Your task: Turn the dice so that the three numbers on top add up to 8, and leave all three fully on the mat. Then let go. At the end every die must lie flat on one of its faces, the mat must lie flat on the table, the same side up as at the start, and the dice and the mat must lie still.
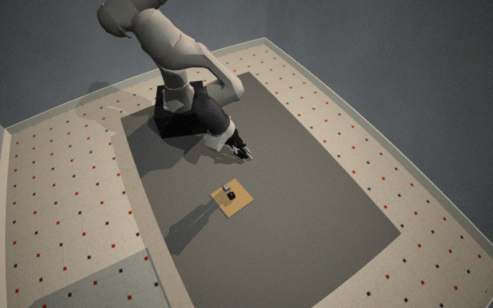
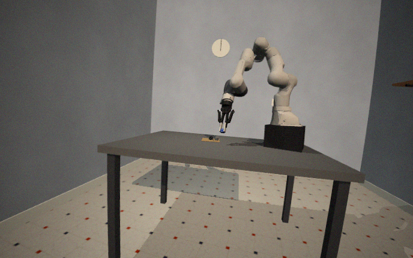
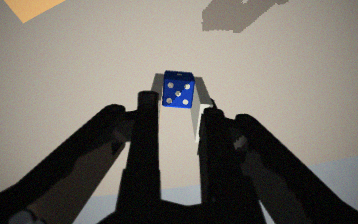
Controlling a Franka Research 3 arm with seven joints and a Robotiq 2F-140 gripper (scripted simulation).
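Right now the white die is 70 mm ahead of my hand, 130 mm to the right of it and 100 mm below it. From my hand the other things lie so: blue die (10 mm to the left, 20 mm below); black die (110 mm ahead, 120 mm to the right, 100 mm below); tan mat (110 mm ahead, 120 mm to the right, 120 mm below).
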